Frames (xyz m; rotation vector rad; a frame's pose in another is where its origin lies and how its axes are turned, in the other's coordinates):
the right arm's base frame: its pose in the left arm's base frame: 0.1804 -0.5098 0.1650 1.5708 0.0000 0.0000
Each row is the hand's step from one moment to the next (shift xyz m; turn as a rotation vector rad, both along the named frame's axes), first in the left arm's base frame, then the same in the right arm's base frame.
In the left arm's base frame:
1: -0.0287 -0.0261 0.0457 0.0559 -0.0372 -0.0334
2: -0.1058 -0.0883 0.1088 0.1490 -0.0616 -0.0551
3: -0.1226 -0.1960 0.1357 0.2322 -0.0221 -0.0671
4: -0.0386 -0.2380 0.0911 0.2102 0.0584 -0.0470
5: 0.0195 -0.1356 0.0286 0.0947 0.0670 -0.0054
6: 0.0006 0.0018 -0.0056 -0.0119 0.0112 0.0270
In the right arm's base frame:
1: -0.0287 0.0457 0.0261 0.0559 -0.0334 0.0372
2: -0.1058 0.1088 0.0883 0.1490 -0.0551 0.0616
3: -0.1226 0.1357 0.1960 0.2322 -0.0671 0.0221
4: -0.0386 0.0911 0.2380 0.2102 -0.0470 -0.0584
5: 0.0195 0.0286 0.1356 0.0947 -0.0054 -0.0670
6: 0.0006 -0.0056 -0.0018 -0.0119 0.0270 -0.0112

